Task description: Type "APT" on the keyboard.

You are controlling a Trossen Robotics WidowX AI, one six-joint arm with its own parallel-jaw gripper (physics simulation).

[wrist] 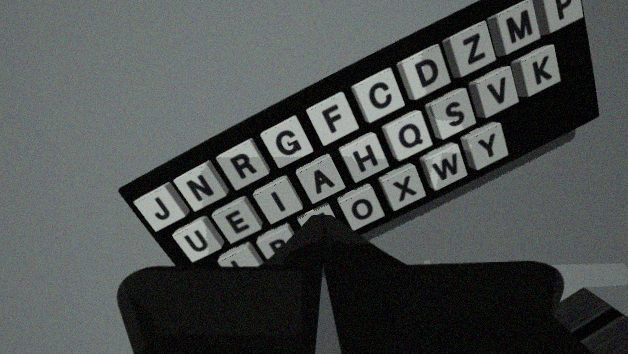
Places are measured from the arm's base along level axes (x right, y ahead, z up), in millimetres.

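Pixels of known places: gripper, fingertip midpoint: [321,225].
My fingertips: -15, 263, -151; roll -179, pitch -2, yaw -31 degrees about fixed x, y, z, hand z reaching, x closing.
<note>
Behind a point stands the place of what it marks, as x, y, z.
A black keyboard [575,95] {106, 257, -151} with white letter keys lies tilted across the wrist view, its right end higher. The A key [321,181] {-5, 282, -146} is in the middle row, just beyond my fingertips. The P key [564,11] {104, 292, -146} is at the top right, cut off by the view's edge. I cannot make out a T key; the key [316,212] {-14, 270, -151} right at my fingertips is mostly covered and its letter cannot be read. My gripper [321,225] {-15, 263, -151} is shut and empty, its tips over the row nearest me, between the partly hidden key beside it and the O key [362,209] {3, 263, -146}.
The grey table top [125,75] {-51, 356, -162} surrounds the keyboard. A dark blocky object [585,307] {89, 132, -152} shows at the lower right, beside a lighter strip [595,274]. Neighbouring keys such as I [278,201] {-24, 284, -146} and H [365,158] {14, 281, -146} stand close to the A key.
</note>
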